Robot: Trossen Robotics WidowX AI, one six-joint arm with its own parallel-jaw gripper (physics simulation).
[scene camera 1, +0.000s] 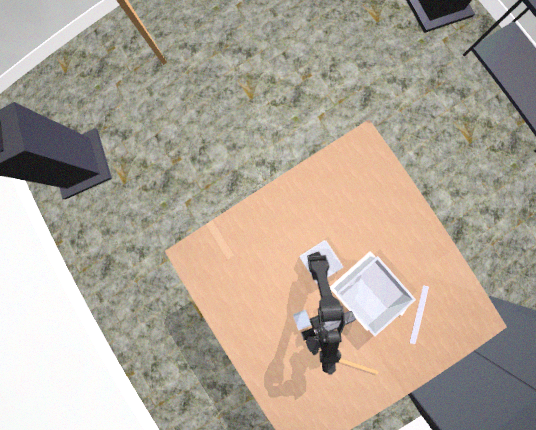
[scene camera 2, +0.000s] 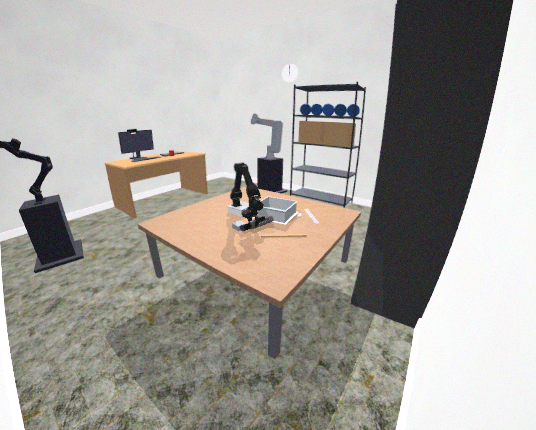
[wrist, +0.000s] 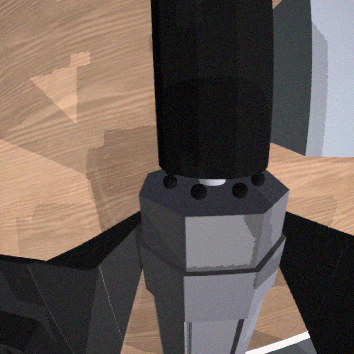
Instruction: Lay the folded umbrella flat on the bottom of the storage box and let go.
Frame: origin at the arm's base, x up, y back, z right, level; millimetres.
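Seen in the pictures: gripper, fingertip midpoint: (scene camera 1: pixel 320 327) (scene camera 2: pixel 253 226) (wrist: pixel 206 217); arm's base at its link origin: (scene camera 1: pixel 315 259) (scene camera 2: pixel 236 205).
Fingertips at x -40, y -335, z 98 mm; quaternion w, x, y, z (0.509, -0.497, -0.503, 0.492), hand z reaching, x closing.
Note:
Offsets run from my fingertips to a thing's middle.
The folded umbrella {dx +12, dy +1, dz -42 mm} (scene camera 1: pixel 349 318) (scene camera 2: pixel 263 222) (wrist: pixel 220 295), with a black handle and a grey ribbed body, lies low over the table beside the storage box. Its narrow grey end points towards the box. The storage box {dx +32, dy +79, dz -298 mm} (scene camera 1: pixel 393 317) (scene camera 2: pixel 284 214) is light grey with a white rim and an open top; part of its rim shows at the bottom of the wrist view. My gripper (scene camera 1: pixel 329 326) (scene camera 2: pixel 253 220) (wrist: pixel 206 217) is shut on the umbrella's grey body just past the handle, with a black finger on each side. Whether the umbrella touches the table is not clear.
A pale blue block {dx +1, dy +70, dz +69 mm} (scene camera 1: pixel 301 320) (scene camera 2: pixel 238 225) (wrist: pixel 337 75) stands beside the handle. A thin yellow stick {dx -11, dy -226, dz -76 mm} (scene camera 1: pixel 359 367) (scene camera 2: pixel 284 236) lies near the gripper. A white strip {dx -16, dy -127, dz -495 mm} (scene camera 1: pixel 419 315) (scene camera 2: pixel 311 216) lies beyond the box. The arm's pale base plate (scene camera 1: pixel 333 265) is near the box.

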